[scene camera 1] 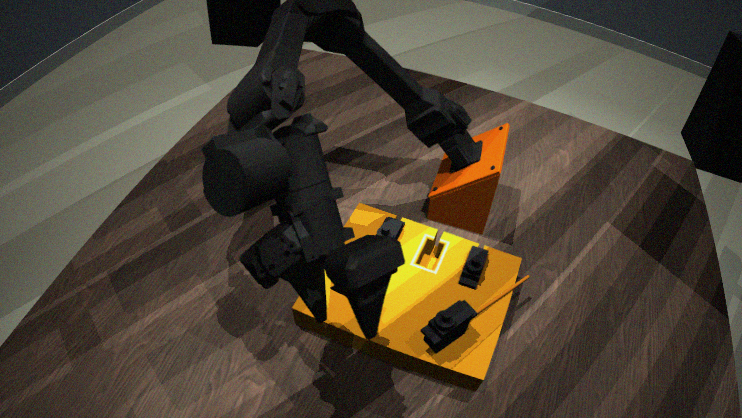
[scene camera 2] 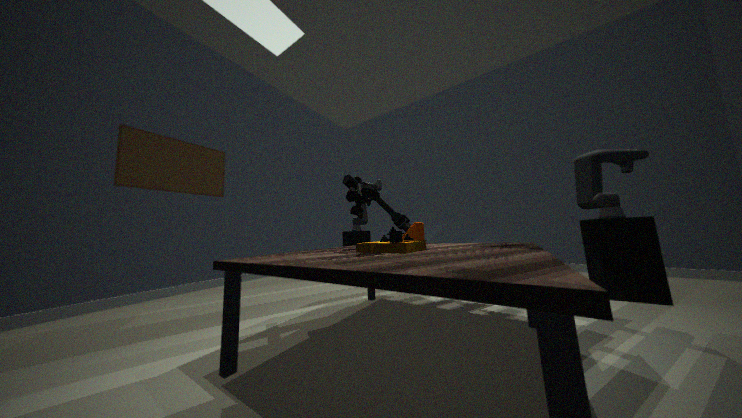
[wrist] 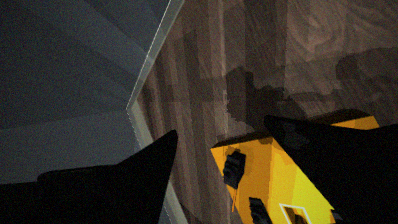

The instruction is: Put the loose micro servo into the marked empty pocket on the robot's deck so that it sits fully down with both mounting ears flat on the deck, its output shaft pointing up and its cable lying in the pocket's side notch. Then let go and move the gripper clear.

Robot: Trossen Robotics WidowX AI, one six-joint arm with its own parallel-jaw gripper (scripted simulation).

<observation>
My gripper (scene camera 1: pixel 345 329) is open and holds nothing. Also in view: a black micro servo (scene camera 1: pixel 448 325) and a yellow deck (scene camera 1: pixel 414 296).
My gripper shows as well in the wrist view (wrist: pixel 219 126). The yellow deck shows as well in the wrist view (wrist: pixel 269 173).
</observation>
